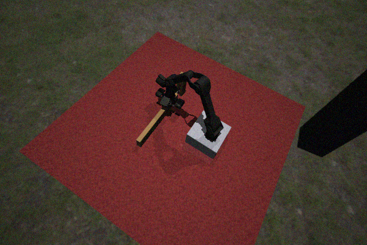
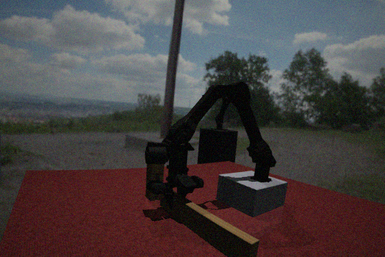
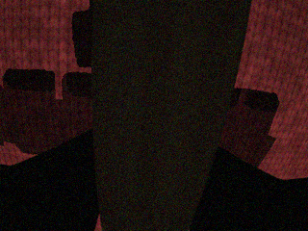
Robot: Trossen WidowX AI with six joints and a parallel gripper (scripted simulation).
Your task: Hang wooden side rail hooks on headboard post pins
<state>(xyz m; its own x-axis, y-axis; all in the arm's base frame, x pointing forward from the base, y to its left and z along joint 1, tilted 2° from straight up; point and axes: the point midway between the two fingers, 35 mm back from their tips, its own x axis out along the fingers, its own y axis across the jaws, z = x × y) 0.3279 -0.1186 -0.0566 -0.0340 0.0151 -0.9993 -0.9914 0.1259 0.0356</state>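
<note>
The wooden headboard post is 10 mm behind my gripper tip, 150 mm to the right of it and 70 mm above it.
</note>
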